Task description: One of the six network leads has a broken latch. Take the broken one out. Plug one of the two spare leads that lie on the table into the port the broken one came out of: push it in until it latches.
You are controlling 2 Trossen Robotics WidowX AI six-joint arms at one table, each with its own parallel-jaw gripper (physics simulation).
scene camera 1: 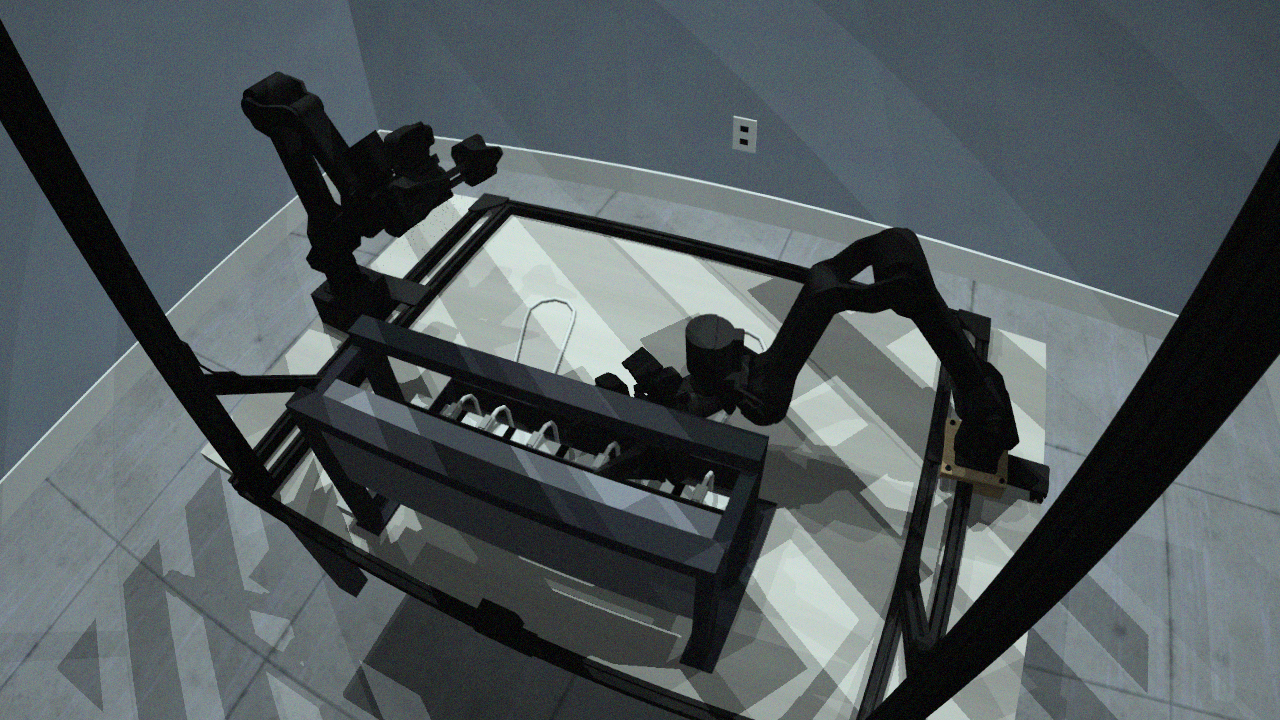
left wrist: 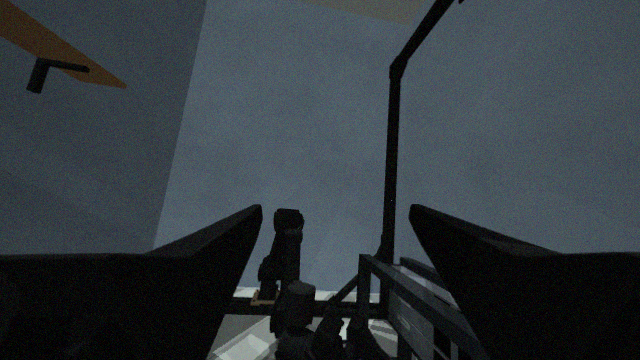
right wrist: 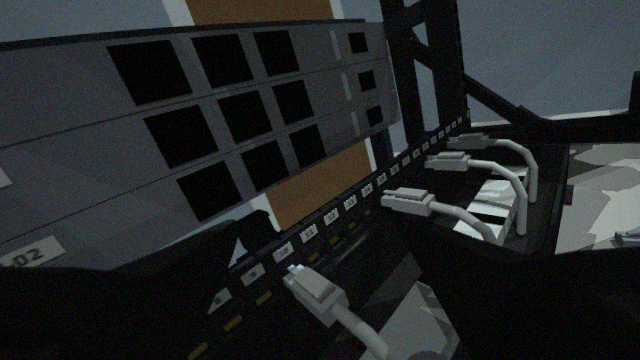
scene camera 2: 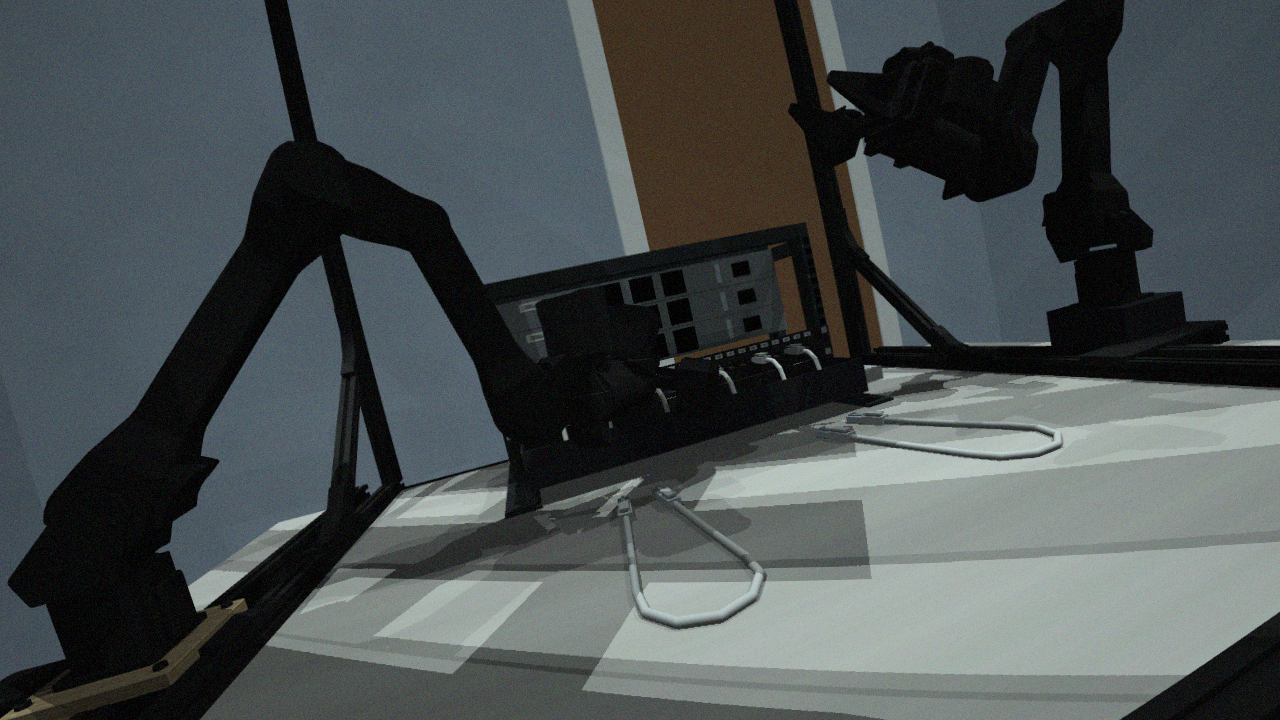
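Pixels of known places: left gripper, fingertip midpoint: (scene camera 1: 475,165) (left wrist: 335,211) (scene camera 2: 807,93); right gripper, fingertip midpoint: (scene camera 1: 577,456) (right wrist: 321,225) (scene camera 2: 662,367); left arm's base at its link origin: (scene camera 1: 346,283) (scene camera 2: 1110,301); right arm's base at its link origin: (scene camera 1: 976,451) (left wrist: 266,295) (scene camera 2: 137,651).
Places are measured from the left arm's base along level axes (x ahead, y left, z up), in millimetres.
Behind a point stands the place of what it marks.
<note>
A black rack (scene camera 1: 566,400) @[x 596, y -173, z 196 mm] (scene camera 2: 652,260) @[x 545, y -151, z 183 mm] (left wrist: 411,282) @[x 599, y -172, z 196 mm] (right wrist: 443,53) @[x 322, y -187, z 112 mm] holds a patch panel with numbered ports (right wrist: 331,216) @[x 554, y -148, z 36 mm]. Several grey leads are plugged into it (scene camera 1: 547,436) (scene camera 2: 769,360) (right wrist: 408,200). My right gripper (scene camera 1: 626,373) is open and empty, low behind the rack. In the right wrist view its fingers flank the plug of one lead (right wrist: 315,289) @[x 589, y -118, z 28 mm] by the port marked 10, without touching it. One spare lead (scene camera 1: 546,336) (scene camera 2: 695,615) @[x 645, y 242, z -61 mm] lies in a loop on the table. The other spare lead (scene camera 1: 752,337) (scene camera 2: 923,443) is partly hidden by the right arm. My left gripper (scene camera 1: 467,159) @[x 369, y 3, z 308 mm] (scene camera 2: 823,100) @[x 369, y 3, z 308 mm] (left wrist: 335,211) @[x 369, y 3, z 308 mm] is open and empty, high at the far left.
The grey server fronts (right wrist: 247,107) @[x 550, y -233, z 115 mm] (scene camera 2: 716,300) @[x 441, y -244, z 113 mm] sit above the patch panel. A black frame (scene camera 1: 652,239) @[x 395, y 378, z -54 mm] borders the table, with upright posts (scene camera 2: 823,179) @[x 150, y -358, z 291 mm] (left wrist: 391,143) @[x 990, y -290, z 603 mm]. The right arm (scene camera 1: 852,286) @[x 808, y 37, z 259 mm] (scene camera 2: 445,272) @[x 764, y 76, z 183 mm] reaches across the table and hides part of the rack in scene camera 2.
</note>
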